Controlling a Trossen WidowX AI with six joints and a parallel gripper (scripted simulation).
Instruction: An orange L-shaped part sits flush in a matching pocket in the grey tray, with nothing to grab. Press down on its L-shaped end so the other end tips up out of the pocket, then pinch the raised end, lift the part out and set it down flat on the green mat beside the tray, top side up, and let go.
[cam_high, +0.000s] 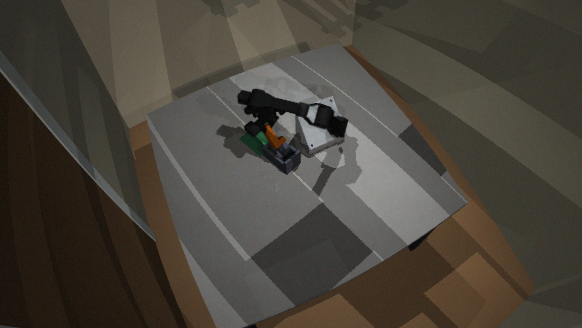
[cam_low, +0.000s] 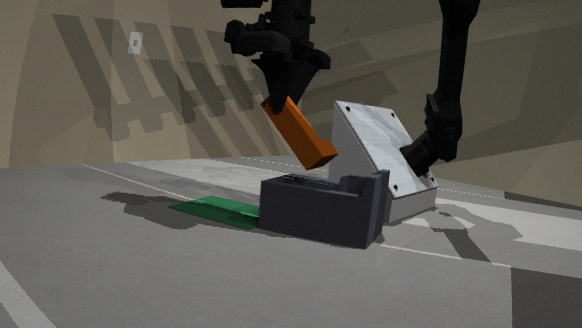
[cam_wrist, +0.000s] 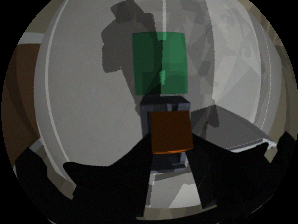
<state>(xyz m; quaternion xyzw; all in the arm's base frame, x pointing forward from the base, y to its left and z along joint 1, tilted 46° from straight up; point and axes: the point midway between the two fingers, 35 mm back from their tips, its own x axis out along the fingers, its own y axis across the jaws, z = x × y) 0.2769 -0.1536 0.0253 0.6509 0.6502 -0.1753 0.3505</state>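
My gripper tip is now 17 cm above the green mat, 9 cm to the left of it and 1 cm short of it. From my gripper tip the other things lie so: orange part 3 cm to the left, 3 cm below, 2 cm behind.
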